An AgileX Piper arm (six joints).
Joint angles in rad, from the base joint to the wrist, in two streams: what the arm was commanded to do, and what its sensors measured. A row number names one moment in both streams.
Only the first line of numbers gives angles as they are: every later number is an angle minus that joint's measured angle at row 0.
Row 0, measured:
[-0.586, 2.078, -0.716, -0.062, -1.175, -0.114]
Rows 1 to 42, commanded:
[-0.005, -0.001, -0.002, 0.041, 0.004, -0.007]
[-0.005, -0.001, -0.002, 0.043, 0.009, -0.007]
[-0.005, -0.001, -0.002, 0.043, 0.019, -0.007]
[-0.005, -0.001, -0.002, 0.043, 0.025, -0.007]
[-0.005, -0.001, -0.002, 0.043, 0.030, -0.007]
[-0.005, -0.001, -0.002, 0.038, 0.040, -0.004]
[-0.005, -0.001, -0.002, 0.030, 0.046, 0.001]
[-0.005, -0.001, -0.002, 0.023, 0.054, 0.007]
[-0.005, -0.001, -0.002, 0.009, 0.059, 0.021]
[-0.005, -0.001, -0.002, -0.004, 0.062, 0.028]
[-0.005, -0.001, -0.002, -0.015, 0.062, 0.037]
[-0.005, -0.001, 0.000, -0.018, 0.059, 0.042]
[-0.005, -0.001, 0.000, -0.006, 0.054, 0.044]
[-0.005, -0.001, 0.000, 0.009, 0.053, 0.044]
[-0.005, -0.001, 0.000, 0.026, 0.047, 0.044]
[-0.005, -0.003, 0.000, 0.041, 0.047, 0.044]
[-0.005, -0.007, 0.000, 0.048, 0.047, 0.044]
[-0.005, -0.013, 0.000, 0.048, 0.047, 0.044]
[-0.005, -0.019, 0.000, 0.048, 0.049, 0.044]
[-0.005, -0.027, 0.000, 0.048, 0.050, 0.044]
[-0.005, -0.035, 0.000, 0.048, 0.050, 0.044]
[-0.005, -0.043, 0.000, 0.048, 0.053, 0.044]
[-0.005, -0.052, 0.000, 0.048, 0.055, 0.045]
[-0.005, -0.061, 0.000, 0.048, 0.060, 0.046]
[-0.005, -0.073, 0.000, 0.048, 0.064, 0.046]
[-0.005, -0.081, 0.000, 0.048, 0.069, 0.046]
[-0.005, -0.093, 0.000, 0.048, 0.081, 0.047]
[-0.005, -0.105, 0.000, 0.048, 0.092, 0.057]
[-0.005, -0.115, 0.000, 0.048, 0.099, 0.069]
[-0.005, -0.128, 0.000, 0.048, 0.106, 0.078]
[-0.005, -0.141, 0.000, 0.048, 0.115, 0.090]
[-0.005, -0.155, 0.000, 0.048, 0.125, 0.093]
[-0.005, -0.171, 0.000, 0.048, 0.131, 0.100]
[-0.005, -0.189, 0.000, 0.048, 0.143, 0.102]
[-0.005, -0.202, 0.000, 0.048, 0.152, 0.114]
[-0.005, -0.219, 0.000, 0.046, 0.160, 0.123]
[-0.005, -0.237, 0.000, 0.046, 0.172, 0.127]
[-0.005, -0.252, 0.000, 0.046, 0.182, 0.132]
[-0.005, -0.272, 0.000, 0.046, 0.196, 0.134]
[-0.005, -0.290, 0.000, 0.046, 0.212, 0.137]
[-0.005, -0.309, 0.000, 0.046, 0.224, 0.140]
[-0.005, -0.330, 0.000, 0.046, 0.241, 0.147]
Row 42, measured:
[0.000, -0.257, 0.000, 0.043, 0.191, 0.127]
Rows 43 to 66, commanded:
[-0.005, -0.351, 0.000, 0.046, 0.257, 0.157]
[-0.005, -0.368, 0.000, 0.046, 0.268, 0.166]
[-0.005, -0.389, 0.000, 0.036, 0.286, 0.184]
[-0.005, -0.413, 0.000, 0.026, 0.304, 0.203]
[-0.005, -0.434, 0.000, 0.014, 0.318, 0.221]
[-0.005, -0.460, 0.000, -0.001, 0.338, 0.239]
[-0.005, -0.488, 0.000, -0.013, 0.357, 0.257]
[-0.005, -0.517, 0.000, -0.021, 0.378, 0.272]
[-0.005, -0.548, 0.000, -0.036, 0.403, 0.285]
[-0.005, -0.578, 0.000, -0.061, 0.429, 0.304]
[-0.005, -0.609, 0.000, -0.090, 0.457, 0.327]
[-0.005, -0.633, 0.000, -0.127, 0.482, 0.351]
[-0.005, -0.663, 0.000, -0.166, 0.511, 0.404]
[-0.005, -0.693, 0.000, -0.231, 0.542, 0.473]
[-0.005, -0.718, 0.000, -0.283, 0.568, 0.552]
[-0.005, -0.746, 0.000, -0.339, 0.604, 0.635]
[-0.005, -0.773, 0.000, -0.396, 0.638, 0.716]
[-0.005, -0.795, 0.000, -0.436, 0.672, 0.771]
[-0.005, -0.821, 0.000, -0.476, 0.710, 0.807]
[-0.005, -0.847, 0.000, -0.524, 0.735, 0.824]
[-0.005, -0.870, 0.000, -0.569, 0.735, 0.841]
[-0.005, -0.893, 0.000, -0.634, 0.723, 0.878]
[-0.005, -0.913, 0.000, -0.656, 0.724, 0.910]
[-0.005, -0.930, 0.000, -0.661, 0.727, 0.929]
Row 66, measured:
[0.000, -0.856, 0.002, -0.540, 0.714, 0.822]
